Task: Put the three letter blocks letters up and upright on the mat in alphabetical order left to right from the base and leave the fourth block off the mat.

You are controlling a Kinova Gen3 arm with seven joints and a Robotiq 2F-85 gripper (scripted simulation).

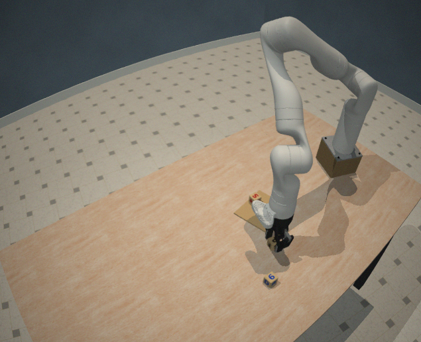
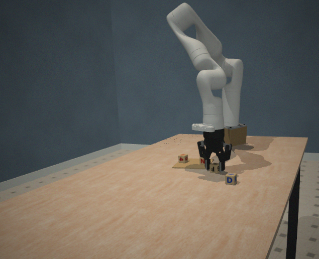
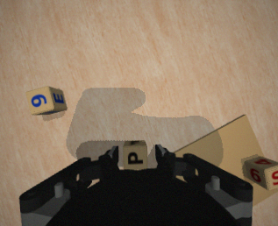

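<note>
My hand is 9 cm past the tan mat, 11 cm to the left of it and 2 cm above it.
</note>
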